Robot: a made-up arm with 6 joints.
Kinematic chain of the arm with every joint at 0, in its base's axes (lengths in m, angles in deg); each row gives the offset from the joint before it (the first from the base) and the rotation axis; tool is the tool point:
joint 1: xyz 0 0 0.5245 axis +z
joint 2: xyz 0 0 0 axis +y
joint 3: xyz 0 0 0.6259 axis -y
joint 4: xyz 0 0 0 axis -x
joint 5: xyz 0.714 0 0 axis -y
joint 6: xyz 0 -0.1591 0 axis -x
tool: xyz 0 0 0
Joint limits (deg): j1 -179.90..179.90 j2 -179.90..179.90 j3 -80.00..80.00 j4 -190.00..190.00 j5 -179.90..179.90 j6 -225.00..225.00
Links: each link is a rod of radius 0.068 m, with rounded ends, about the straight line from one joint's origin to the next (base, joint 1, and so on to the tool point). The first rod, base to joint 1, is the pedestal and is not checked.
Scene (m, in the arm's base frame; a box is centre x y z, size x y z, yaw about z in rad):
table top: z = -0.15
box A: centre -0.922 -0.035 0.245 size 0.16 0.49 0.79 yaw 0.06
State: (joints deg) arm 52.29 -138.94 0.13 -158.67 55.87 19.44
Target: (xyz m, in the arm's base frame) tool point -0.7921 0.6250 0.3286
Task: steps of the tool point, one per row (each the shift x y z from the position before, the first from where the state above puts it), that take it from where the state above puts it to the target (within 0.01 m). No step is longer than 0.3 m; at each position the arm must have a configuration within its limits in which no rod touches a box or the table.
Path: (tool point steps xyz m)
1: -0.0483 0.2543 0.0838
2: 0.0441 0.2370 0.0622
3: 0.1191 0.1867 0.0388
4: 0.1652 0.1141 0.0141
5: 0.1768 0.0336 -0.0107
6: 0.1552 -0.0401 -0.0347
7: -0.1532 0.1262 0.0343
8: -0.1645 0.1193 -0.0246
9: -0.1608 0.1025 -0.0833
10: -0.1417 0.0770 -0.1363
11: -0.1085 0.0458 -0.1790

